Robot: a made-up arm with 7 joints. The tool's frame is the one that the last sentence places.
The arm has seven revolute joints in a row. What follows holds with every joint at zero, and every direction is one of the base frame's.
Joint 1 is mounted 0.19 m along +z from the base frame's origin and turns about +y.
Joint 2 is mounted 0.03 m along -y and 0.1 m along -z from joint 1 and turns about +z.
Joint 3 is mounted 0.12 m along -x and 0.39 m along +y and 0.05 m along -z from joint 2 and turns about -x.
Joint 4 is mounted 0.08 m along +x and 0.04 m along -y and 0.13 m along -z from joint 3 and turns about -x.
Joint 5 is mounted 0.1 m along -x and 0.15 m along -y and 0.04 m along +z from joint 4 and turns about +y.
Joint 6 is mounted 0.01 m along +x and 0.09 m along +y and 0.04 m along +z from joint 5 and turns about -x.
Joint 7 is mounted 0.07 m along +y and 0.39 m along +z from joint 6 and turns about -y.
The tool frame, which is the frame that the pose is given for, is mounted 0.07 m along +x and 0.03 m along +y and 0.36 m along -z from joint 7; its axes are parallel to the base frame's.
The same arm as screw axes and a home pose.
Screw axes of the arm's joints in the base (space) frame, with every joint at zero. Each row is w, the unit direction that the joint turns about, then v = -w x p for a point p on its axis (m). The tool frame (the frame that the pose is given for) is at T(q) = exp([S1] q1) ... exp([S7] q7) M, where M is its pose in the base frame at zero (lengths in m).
S1: w 0 1 0 v -0.19 0 0
S2: w 0 0 1 v -0.03 0 0
S3: w -1 0 0 v 0 -0.04 0.36
S4: w -1 0 0 v 0 0.09 0.32
S5: w 0 1 0 v 0.05 0 -0.14
S6: w -1 0 0 v 0 0.01 0.26
S7: w 0 -1 0 v 0.38 0 0.13
M =
1 0 0 -0.06
0 1 0 0.36
0 0 1 0.02
0 0 0 1

